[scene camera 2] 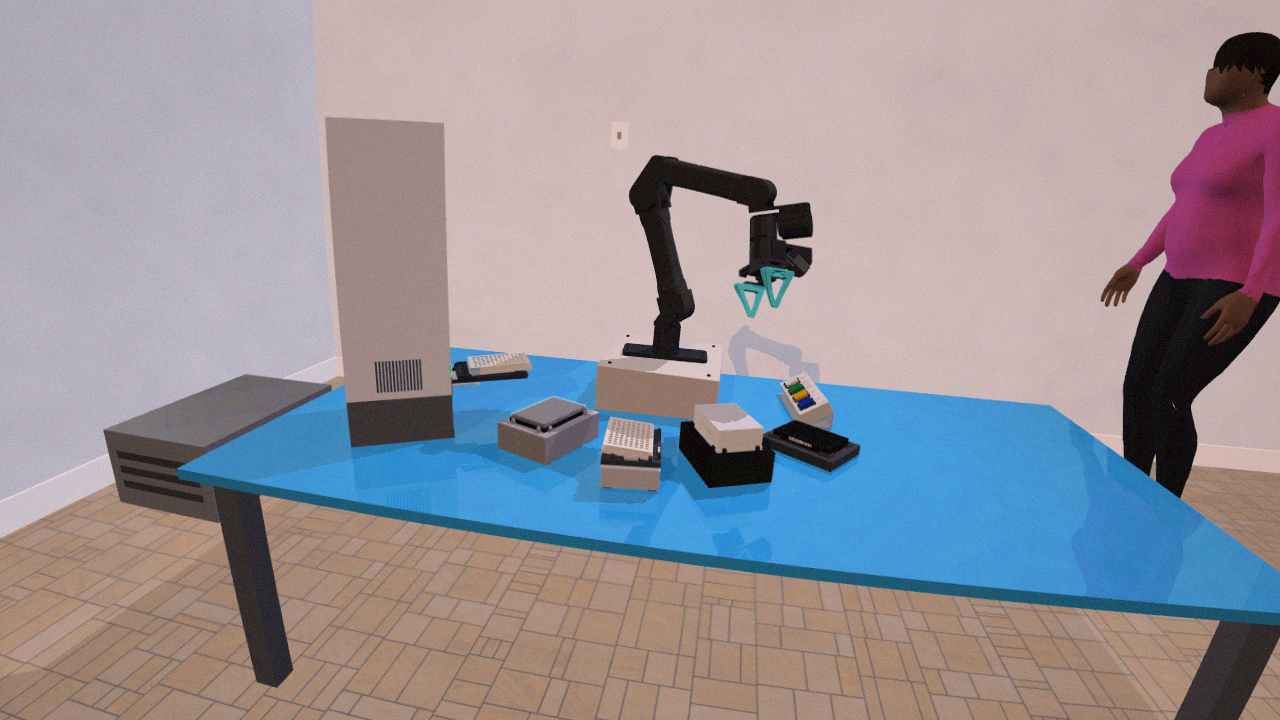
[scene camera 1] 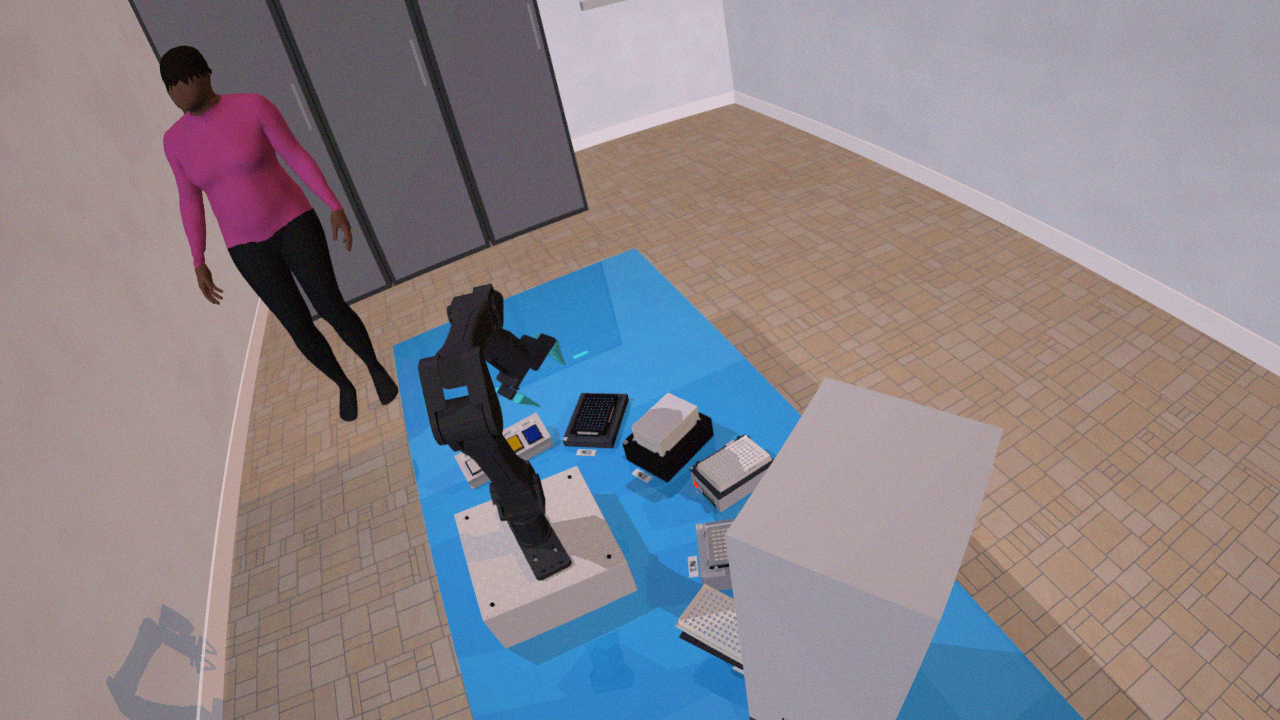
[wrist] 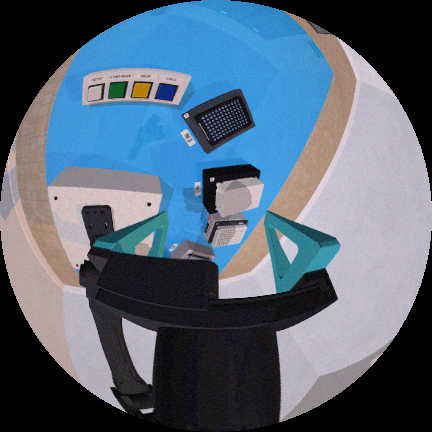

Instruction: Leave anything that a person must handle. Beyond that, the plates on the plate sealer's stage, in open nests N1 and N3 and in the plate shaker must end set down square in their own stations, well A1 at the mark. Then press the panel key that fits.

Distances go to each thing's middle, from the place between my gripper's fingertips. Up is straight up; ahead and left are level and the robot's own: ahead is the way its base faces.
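Labels:
The button box (scene camera 1: 528, 437) is 13 cm behind my hand and 14 cm to the left of it, and it is also 22 cm below my hand.

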